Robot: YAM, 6 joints.
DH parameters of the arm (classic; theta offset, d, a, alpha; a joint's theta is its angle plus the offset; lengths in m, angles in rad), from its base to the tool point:
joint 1: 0 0.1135 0.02 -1.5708
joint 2: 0 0 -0.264 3.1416
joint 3: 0.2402 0 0.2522 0
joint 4: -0.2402 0 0.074 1.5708
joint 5: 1.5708 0 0 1.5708
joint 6: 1.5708 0.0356 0 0
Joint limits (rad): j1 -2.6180..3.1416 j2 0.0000..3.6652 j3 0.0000..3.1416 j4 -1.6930..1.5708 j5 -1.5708..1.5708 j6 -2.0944..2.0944
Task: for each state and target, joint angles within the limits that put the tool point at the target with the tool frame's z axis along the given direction. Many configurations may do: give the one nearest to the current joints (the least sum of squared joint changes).
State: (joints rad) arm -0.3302 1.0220 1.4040 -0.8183 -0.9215 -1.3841
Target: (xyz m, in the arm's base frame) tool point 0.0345 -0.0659 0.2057 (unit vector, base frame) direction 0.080 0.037 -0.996
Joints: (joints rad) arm -1.1307 0.7304 0.5916 -1.4314 -0.0883 -1.3841
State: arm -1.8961 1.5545 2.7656 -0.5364 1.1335 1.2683
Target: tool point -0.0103 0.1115 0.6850 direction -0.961 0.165 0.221
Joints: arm -1.7935 1.4010 3.1411 -0.3975 1.3419 1.2683
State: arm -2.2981 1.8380 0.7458 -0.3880 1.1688 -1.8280
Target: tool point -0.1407 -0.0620 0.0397 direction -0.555 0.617 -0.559
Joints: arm -2.5348 1.7306 0.2078 0.1362 0.9664 -1.8280
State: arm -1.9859 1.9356 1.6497 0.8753 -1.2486 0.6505
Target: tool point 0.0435 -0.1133 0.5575 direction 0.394 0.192 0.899
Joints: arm -1.3302 1.1030 1.2824 1.4940 -0.4427 0.6505
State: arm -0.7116 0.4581 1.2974 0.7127 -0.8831 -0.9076
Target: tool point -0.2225 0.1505 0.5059 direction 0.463 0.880 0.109
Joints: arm -0.4626 0.2606 1.7760 -0.1402 -1.4595 -0.9076
